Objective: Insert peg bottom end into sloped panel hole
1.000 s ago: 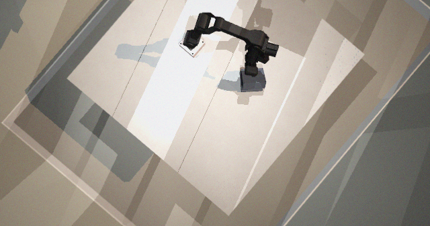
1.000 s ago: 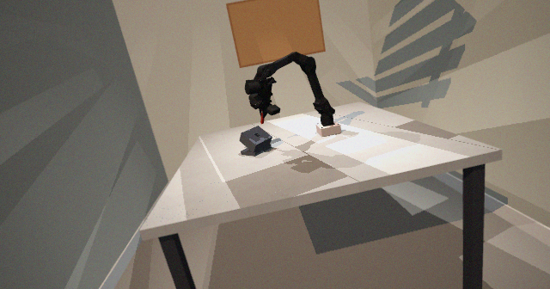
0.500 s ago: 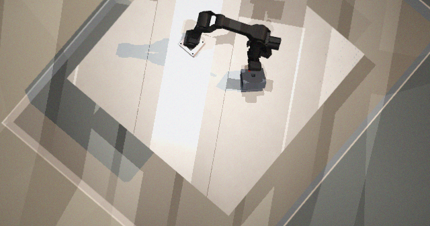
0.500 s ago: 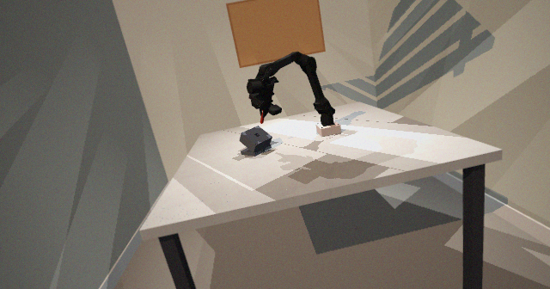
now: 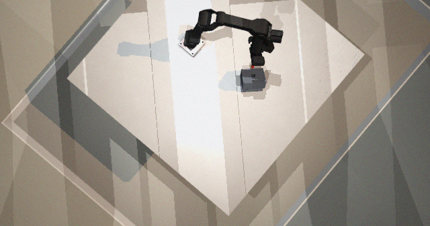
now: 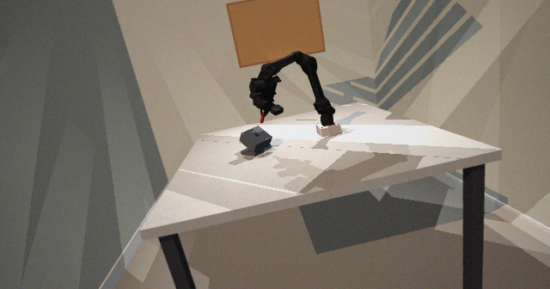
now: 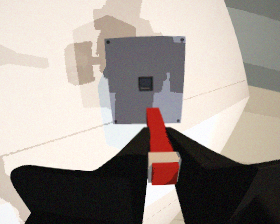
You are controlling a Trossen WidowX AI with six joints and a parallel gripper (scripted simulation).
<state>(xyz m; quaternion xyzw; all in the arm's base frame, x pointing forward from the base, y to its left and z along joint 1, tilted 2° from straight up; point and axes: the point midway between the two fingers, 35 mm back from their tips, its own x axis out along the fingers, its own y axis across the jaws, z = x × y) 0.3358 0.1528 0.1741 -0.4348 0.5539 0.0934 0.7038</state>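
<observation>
Now: gripper tip 100 mm above the dark square hole, 50 mm short of it and 30 mm to the left of it. Round my gripper tip: grey sloped panel block (120 mm below, 60 mm ahead, 40 mm to the right); then thin red square-sided peg (10 mm to the left, 10 mm behind, 10 mm above).
</observation>
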